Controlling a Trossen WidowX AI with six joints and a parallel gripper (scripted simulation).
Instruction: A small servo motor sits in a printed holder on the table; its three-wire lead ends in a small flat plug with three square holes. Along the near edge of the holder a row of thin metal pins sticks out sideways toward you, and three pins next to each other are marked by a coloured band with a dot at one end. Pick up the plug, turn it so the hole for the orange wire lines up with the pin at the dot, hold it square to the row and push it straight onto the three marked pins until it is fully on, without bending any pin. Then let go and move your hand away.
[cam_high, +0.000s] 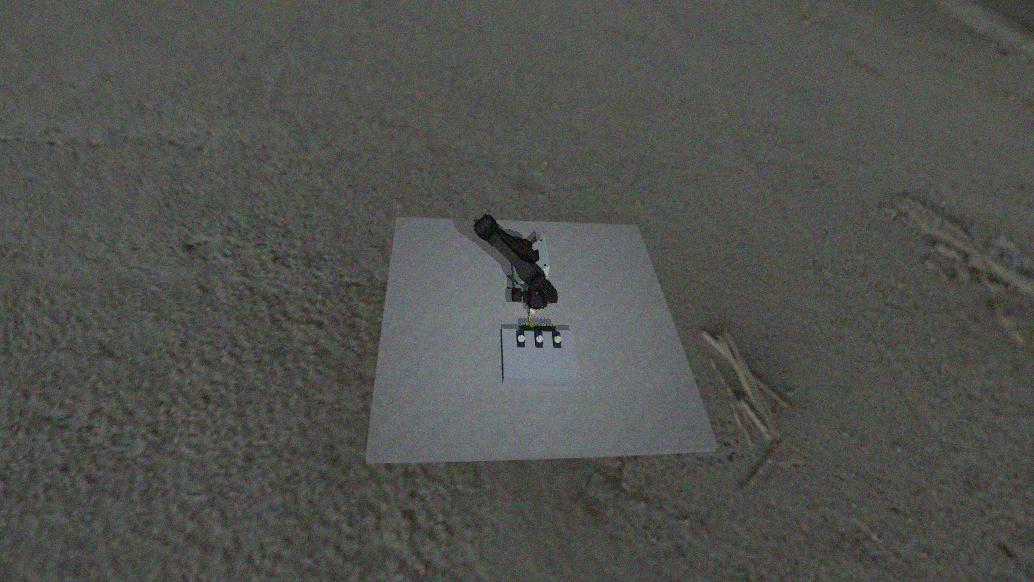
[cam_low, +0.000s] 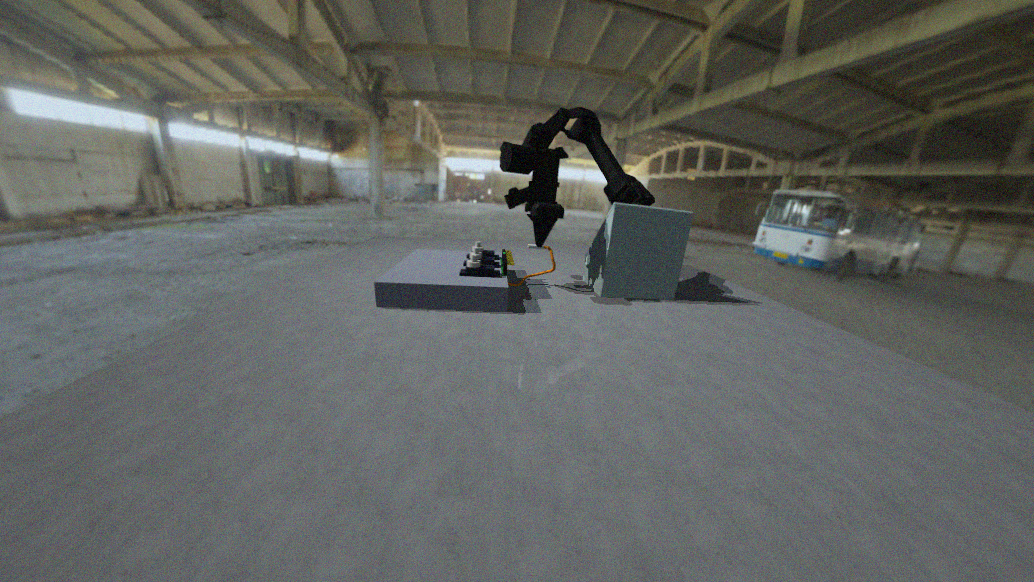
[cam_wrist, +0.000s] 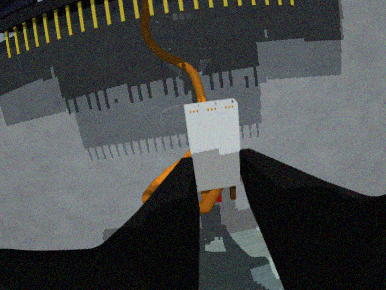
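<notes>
The bright green band lies 8 cm ahead of my gripper tip and 2 cm below it. The rest, counted from my gripper tip: grey printed holder: 24 cm ahead, 2 cm to the left, 7 cm below; dark dot: 8 cm ahead, 2 cm below.
</notes>
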